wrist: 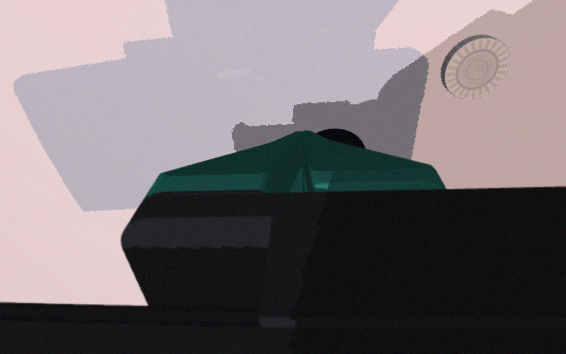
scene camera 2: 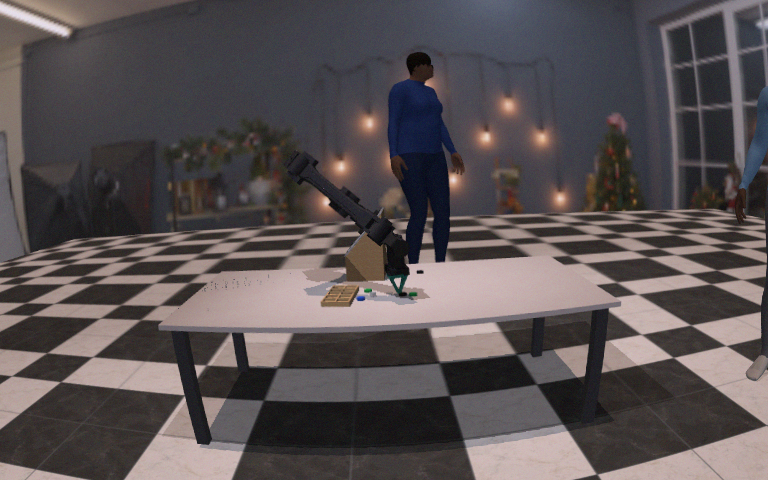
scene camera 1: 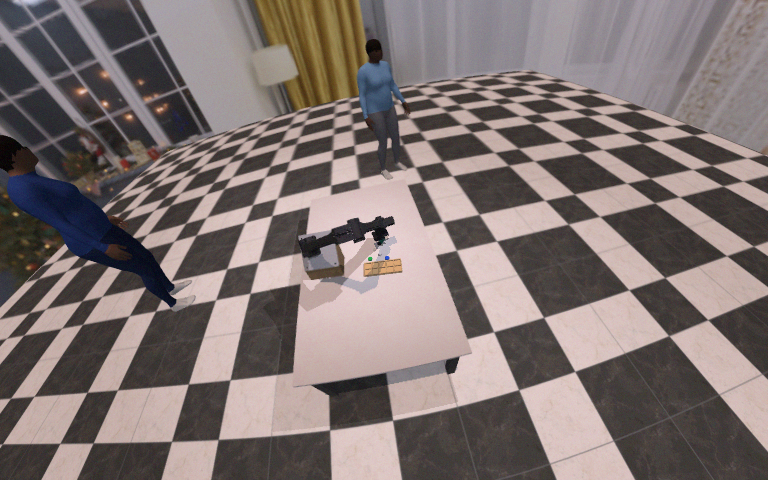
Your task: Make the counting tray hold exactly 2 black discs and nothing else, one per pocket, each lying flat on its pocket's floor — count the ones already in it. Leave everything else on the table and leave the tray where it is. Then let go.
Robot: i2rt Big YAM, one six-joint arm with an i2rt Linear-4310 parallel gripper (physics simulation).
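The wooden counting tray [scene camera 1: 366,269] [scene camera 2: 325,302] lies on the table, and its pockets look empty. My gripper [scene camera 1: 380,240] [scene camera 2: 398,290] [wrist: 303,147] is shut with its green fingertips together, low over the table beyond the tray. One black disc [wrist: 342,136] [scene camera 2: 402,294] lies on the table right by the fingertips, mostly hidden behind them in the wrist view. Another black disc [scene camera 2: 419,270] lies farther back on the table.
A green disc [scene camera 2: 413,294] lies beside the fingertips. Another green disc [scene camera 1: 370,258] [scene camera 2: 368,290], a blue disc [scene camera 1: 387,257] [scene camera 2: 360,298] and a pale ribbed disc [wrist: 475,67] [scene camera 2: 373,293] lie near the tray. The arm's wooden base block [scene camera 1: 325,263] [scene camera 2: 365,258] stands behind. Two people stand around the table.
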